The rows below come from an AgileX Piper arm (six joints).
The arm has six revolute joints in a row. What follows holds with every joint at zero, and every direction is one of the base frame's.
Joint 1 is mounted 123 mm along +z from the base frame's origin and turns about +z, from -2.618 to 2.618 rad.
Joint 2 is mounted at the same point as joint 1 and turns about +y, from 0 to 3.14 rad.
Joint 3 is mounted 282.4 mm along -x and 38.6 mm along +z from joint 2 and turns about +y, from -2.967 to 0 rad.
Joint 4 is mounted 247.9 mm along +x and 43.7 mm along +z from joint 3 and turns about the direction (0.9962, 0, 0.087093), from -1.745 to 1.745 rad.
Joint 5 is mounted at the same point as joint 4 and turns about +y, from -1.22 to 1.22 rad.
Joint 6 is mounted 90.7 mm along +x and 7.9 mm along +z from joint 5 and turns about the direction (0.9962, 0, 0.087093), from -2.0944 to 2.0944 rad.
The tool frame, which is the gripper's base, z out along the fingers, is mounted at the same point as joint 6; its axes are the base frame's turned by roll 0, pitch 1.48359 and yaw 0 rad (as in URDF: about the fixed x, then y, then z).
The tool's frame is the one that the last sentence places.
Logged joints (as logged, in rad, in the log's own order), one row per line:
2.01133 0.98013 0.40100 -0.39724 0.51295 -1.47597
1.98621 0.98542 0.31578 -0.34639 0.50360 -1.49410
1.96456 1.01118 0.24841 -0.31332 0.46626 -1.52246
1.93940 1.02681 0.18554 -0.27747 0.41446 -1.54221
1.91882 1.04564 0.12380 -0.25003 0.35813 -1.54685
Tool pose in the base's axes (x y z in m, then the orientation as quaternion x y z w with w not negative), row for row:
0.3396 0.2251 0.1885 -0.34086 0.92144 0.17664 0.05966
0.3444 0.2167 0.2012 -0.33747 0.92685 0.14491 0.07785
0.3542 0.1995 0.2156 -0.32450 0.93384 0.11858 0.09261
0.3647 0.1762 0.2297 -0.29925 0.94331 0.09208 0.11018
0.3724 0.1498 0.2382 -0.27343 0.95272 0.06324 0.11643
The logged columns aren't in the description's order. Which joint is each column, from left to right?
Columns, left to right: joint 2, joint 5, joint 4, joint 6, joint 1, joint 3.
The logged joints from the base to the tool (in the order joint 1, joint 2, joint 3, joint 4, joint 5, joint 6), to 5 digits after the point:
0.51295 2.01133 -1.47597 0.40100 0.98013 -0.39724
0.50360 1.98621 -1.49410 0.31578 0.98542 -0.34639
0.46626 1.96456 -1.52246 0.24841 1.01118 -0.31332
0.41446 1.93940 -1.54221 0.18554 1.02681 -0.27747
0.35813 1.91882 -1.54685 0.12380 1.04564 -0.25003

